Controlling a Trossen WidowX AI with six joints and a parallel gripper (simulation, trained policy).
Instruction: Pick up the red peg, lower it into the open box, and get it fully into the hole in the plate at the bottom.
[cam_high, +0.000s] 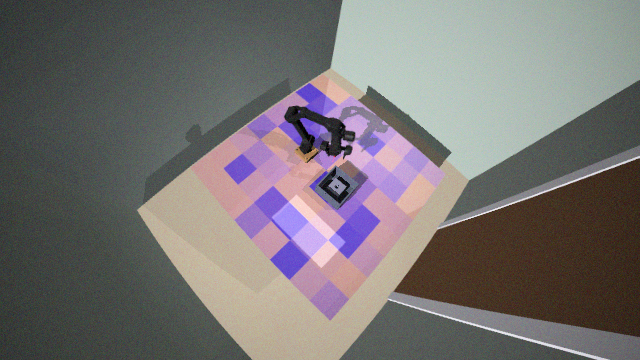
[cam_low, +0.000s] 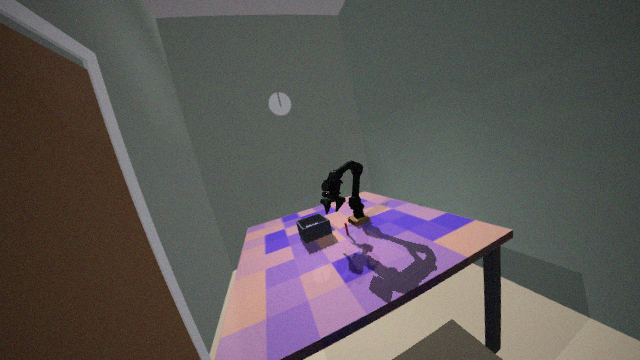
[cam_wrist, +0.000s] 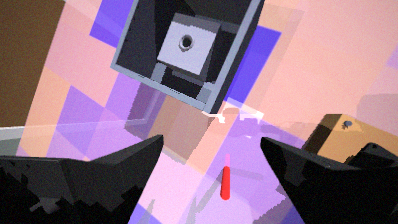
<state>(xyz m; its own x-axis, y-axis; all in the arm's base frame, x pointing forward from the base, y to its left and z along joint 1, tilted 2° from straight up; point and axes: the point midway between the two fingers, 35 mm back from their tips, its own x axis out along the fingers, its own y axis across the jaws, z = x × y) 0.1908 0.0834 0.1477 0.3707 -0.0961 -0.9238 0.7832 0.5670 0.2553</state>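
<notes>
Now: gripper tip 6 cm past the red peg, 7 cm to the right of it and 10 cm above it. From my gripper tip the other things lie so: grey box 13 cm ahead, 9 cm to the right, 12 cm below; plate 13 cm ahead, 9 cm to the right, 10 cm below.
</notes>
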